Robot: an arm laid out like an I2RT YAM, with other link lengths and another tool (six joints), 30 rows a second.
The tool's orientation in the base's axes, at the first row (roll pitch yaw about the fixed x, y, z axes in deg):
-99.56 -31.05 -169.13
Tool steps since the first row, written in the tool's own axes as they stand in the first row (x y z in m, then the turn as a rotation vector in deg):
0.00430 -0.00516 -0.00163 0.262 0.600 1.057
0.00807 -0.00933 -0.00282 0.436 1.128 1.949
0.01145 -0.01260 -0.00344 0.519 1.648 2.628
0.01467 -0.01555 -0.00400 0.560 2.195 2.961
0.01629 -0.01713 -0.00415 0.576 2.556 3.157
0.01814 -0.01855 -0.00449 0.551 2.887 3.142
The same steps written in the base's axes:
-0.00104 0.00056 0.00681 -0.431 -1.043 -0.522
-0.00212 0.00085 0.01245 -0.767 -1.914 -1.005
-0.00330 0.00069 0.01704 -1.044 -2.561 -1.498
-0.00450 0.00052 0.02127 -1.335 -2.858 -1.987
-0.00504 0.00030 0.02346 -1.520 -3.030 -2.311
-0.00587 0.00024 0.02567 -1.676 -2.989 -2.602

